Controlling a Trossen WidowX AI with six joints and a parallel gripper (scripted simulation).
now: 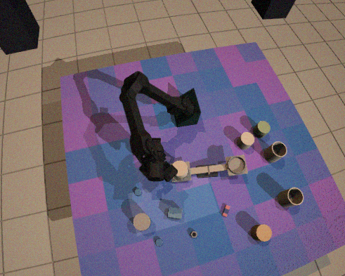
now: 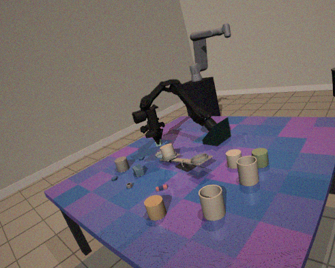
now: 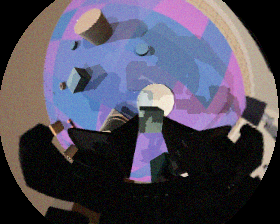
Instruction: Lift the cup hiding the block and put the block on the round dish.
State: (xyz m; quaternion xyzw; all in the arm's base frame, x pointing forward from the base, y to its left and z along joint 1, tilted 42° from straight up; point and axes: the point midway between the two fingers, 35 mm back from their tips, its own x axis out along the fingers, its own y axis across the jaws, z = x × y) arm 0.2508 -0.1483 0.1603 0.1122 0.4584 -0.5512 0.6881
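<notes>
My gripper tip is now 80 mm above the round dish, 20 mm past it and 10 mm to the left of it. Round my gripper tip: greenish block (right at my gripper tip); blue-grey block (210 mm ahead, 60 mm below, 30 mm to the left); small balance (230 mm to the left, 60 mm below, 60 mm ahead).
</notes>
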